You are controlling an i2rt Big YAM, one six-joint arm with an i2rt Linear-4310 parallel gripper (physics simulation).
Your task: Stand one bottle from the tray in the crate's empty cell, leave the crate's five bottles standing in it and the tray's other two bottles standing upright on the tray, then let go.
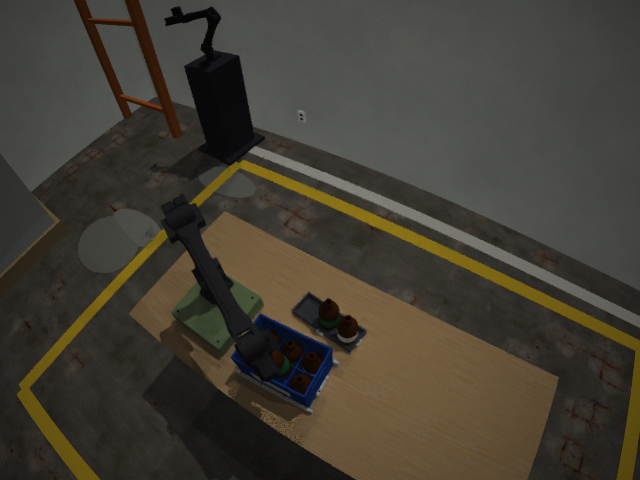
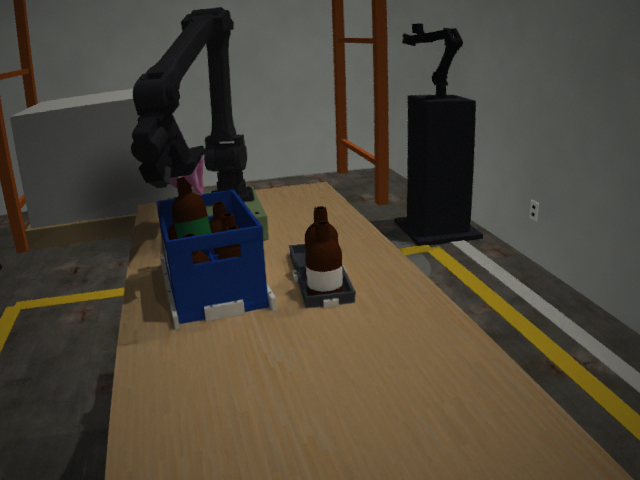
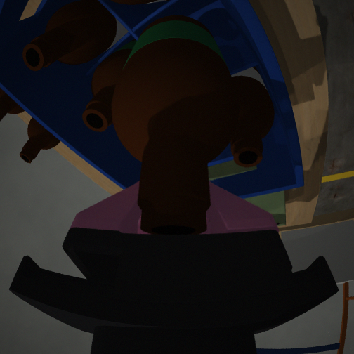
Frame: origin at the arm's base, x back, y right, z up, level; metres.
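Seen in the pictures: gripper, fingertip midpoint: [image 2: 197,195].
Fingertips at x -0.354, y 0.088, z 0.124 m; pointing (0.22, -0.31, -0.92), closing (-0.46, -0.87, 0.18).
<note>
Pixels of each thing's top centre, then the offset from my fingertips to it. "*": a spot on its surface instead. Level surfaces: height alone.
- blue crate, top centre: [image 2: 203,212] [image 1: 280,353] dz -0.024, dx -0.052, dy -0.012 m
- dark tray, surface spot: [image 2: 298,253] * dz -0.193, dx +0.063, dy -0.226 m
- upright green-labelled bottle, top centre: [image 2: 320,208] [image 1: 328,301] dz -0.039, dx -0.062, dy -0.259 m
- upright white-labelled bottle, top centre: [image 2: 322,222] [image 1: 348,318] dz -0.039, dx -0.152, dy -0.245 m
- wooden table, surface height: dz -0.199 m
The blue crate [image 1: 321,379] [image 2: 222,284] [image 3: 287,145] holds brown bottles; several show, such as one [image 1: 312,362] [image 3: 82,35] and another [image 3: 252,110] beside the held bottle. My gripper [image 2: 188,181] [image 3: 173,178], with pink fingers, is shut on the neck of a green-labelled bottle [image 1: 281,363] [image 2: 190,210] [image 3: 172,100]. That bottle is over the crate, its lower part behind the rim, higher than its neighbours and slightly tilted. Its base is hidden. The dark tray [image 1: 308,308] [image 2: 298,253] bears an upright green-labelled bottle [image 1: 328,312] and an upright white-labelled bottle [image 1: 347,328] [image 2: 324,258].
White brackets [image 2: 224,310] edge the crate's foot on the wooden table [image 1: 413,382] [image 2: 310,392]. The green base plate [image 1: 214,315] of the arm is close behind the crate. The tray is beside the crate, across a narrow gap. A black pedestal [image 1: 222,103] [image 2: 440,165] stands off the table.
</note>
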